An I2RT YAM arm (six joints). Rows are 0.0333 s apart.
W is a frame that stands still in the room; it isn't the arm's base.
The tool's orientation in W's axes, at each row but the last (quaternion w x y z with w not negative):
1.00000, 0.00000, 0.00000, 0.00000
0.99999, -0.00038, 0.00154, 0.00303
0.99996, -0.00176, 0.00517, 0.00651
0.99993, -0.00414, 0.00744, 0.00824
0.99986, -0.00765, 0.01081, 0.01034
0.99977, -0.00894, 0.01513, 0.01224
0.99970, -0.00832, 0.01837, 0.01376
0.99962, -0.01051, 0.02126, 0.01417
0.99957, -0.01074, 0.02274, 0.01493
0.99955, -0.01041, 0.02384, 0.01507
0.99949, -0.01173, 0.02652, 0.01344
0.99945, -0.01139, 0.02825, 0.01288
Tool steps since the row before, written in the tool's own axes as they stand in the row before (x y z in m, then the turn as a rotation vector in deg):
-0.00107, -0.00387, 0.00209, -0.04, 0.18, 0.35
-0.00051, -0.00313, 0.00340, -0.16, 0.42, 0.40
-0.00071, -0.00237, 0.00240, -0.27, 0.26, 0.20
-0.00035, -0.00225, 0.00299, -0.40, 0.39, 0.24
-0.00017, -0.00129, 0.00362, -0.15, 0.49, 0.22
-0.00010, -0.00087, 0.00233, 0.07, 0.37, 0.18
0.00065, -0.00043, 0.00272, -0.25, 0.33, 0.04
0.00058, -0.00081, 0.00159, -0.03, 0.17, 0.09
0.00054, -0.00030, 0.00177, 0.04, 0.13, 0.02
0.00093, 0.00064, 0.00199, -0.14, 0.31, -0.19
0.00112, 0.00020, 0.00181, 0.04, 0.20, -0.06
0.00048, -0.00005, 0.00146, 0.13, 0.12, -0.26
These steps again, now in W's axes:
-0.00107, -0.00387, 0.00209, -0.04, 0.18, 0.35
-0.00048, -0.00313, 0.00340, -0.16, 0.42, 0.40
-0.00065, -0.00237, 0.00242, -0.27, 0.26, 0.20
-0.00027, -0.00223, 0.00301, -0.40, 0.39, 0.24
-0.00007, -0.00124, 0.00364, -0.16, 0.49, 0.22
-0.00001, -0.00083, 0.00235, 0.07, 0.37, 0.17
0.00076, -0.00037, 0.00270, -0.26, 0.32, 0.04
0.00067, -0.00076, 0.00158, -0.03, 0.17, 0.09
0.00063, -0.00024, 0.00175, 0.04, 0.13, 0.02
0.00100, 0.00071, 0.00193, -0.16, 0.30, -0.19
0.00121, 0.00027, 0.00174, 0.03, 0.20, -0.07
0.00056, 0.00000, 0.00143, 0.11, 0.12, -0.27

